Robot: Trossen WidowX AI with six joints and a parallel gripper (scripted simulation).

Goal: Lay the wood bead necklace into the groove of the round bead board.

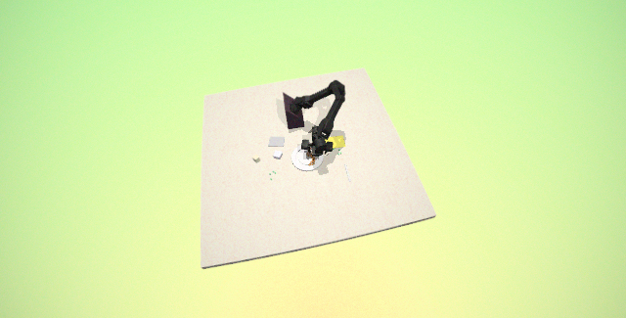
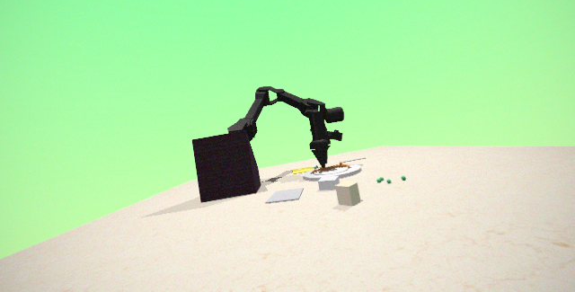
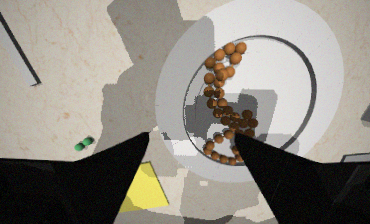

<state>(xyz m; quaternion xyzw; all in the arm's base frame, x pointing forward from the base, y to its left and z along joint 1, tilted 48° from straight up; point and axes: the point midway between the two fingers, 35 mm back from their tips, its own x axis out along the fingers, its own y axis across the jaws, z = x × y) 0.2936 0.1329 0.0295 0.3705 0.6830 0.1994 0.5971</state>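
My gripper tip is now 7 cm to the left of the round white bead board, 1 cm short of it and 1 cm above it. Round my gripper tip: thin white strip: 16 cm to the left, 16 cm ahead, 2 cm below; yellow card: 13 cm to the left, 8 cm behind, 2 cm below; grey flat plate: 25 cm to the right, 15 cm behind, 2 cm below.
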